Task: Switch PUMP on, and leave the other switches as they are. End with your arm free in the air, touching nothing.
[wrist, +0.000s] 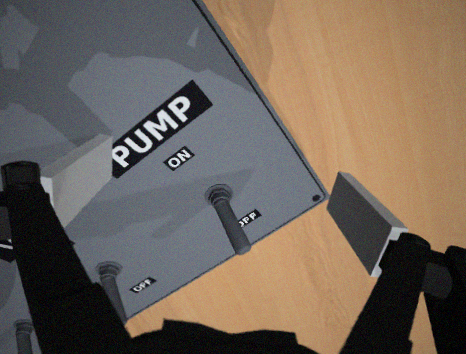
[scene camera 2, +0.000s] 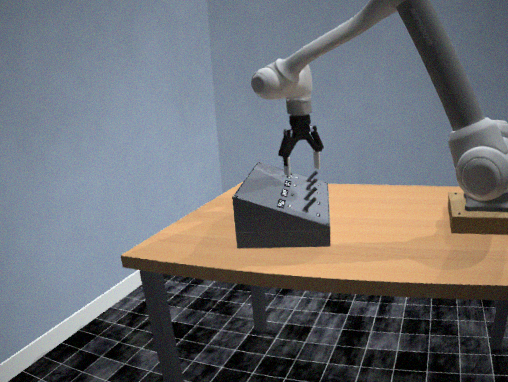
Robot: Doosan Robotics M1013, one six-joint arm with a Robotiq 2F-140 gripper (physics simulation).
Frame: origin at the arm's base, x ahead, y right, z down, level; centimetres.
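Seen in the pictures: gripper, between the fingertips: [wrist: 225, 174] [scene camera 2: 302, 171]; arm's base, origin of its link: [scene camera 2: 490, 203].
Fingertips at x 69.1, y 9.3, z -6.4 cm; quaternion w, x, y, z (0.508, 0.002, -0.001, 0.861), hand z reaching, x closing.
Note:
Pixels of each thing's middle, then the offset from my fingertips to it. Level surfaces: height alone.
- grey sloped switch box, middle of its body: [wrist: 24, 232] [scene camera 2: 287, 203] dx -1.4, dy -20.7, dz +6.0 cm
- PUMP switch, middle of its body: [wrist: 230, 223] dx -4.1, dy -1.1, dz +1.1 cm
- PUMP label, middle of its body: [wrist: 151, 133] dx +3.8, dy -3.5, dz +0.8 cm
- neighbouring lever, middle of its body: [wrist: 113, 298] dx -7.7, dy -12.6, dz +1.1 cm
- wooden table, height of its surface: dz +11.8 cm
The grey sloped switch box [scene camera 2: 280, 227] [wrist: 165, 195] stands on the table. The PUMP switch [wrist: 230, 222] is a dark lever leaning over its OFF label, away from ON; it is the far lever [scene camera 2: 312, 176] in the scene view. The PUMP label [wrist: 162, 129] is partly covered by the left finger in the wrist view. My gripper [scene camera 2: 302, 171] [wrist: 225, 174] is open and empty, pointing down over the far end of the box. Its fingers stand wide apart on either side of the PUMP lever in the wrist view. Whether a fingertip touches the panel I cannot tell.
A neighbouring lever [wrist: 111, 287] leans to its OFF side, and part of another lever [wrist: 23, 337] shows at the lower left. The wooden table [scene camera 2: 390, 250] [wrist: 390, 90] extends around the box. The arm's base block [scene camera 2: 480, 225] is at the right.

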